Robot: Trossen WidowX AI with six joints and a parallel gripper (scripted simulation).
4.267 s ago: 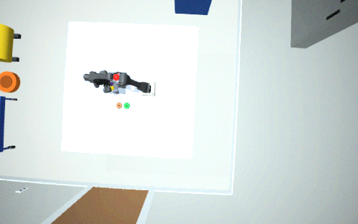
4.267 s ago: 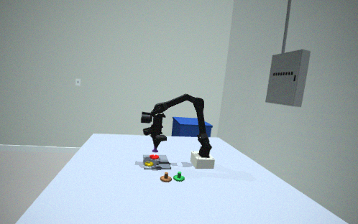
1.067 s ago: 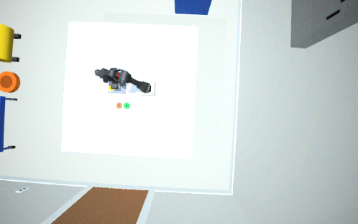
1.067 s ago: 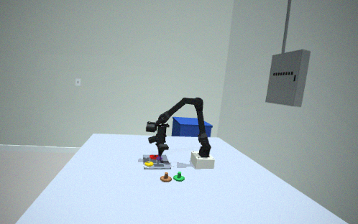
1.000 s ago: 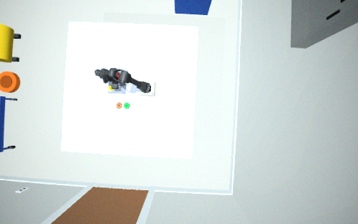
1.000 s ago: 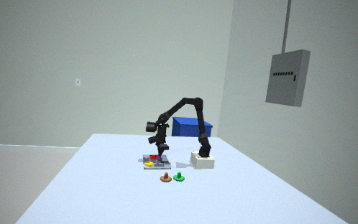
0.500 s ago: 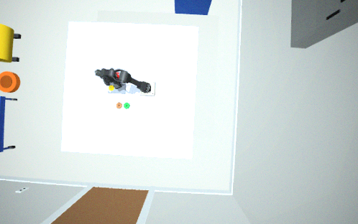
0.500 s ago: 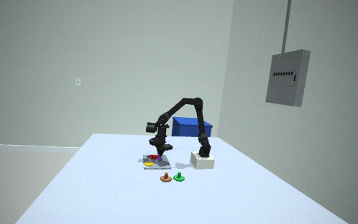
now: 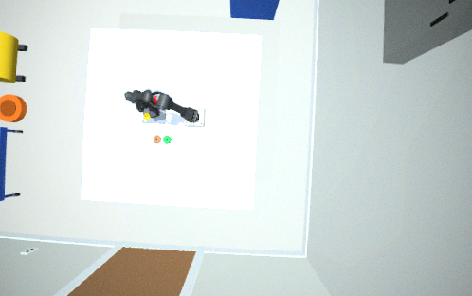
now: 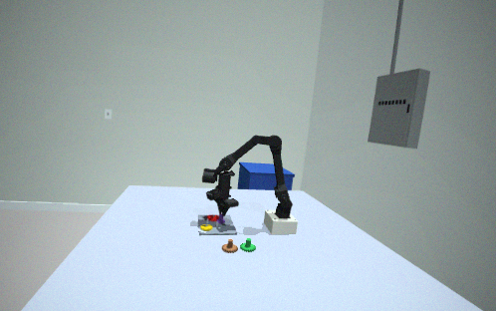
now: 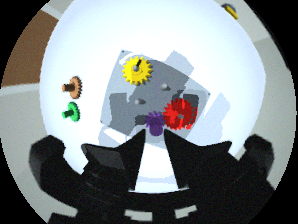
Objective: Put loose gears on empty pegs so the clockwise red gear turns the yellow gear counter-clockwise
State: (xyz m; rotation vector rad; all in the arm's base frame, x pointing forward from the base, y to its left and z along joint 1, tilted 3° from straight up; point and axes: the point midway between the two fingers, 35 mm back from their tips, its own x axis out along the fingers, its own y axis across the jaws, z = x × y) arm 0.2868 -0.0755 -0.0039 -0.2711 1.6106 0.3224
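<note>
Now: the purple gear 20 mm below my gripper tip. Round my gripper tip: yellow gear (80 mm ahead, 60 mm to the left, 30 mm below); then red gear (30 mm ahead, 40 mm to the right, 30 mm below); then brown gear (230 mm to the left, 30 mm below).
</note>
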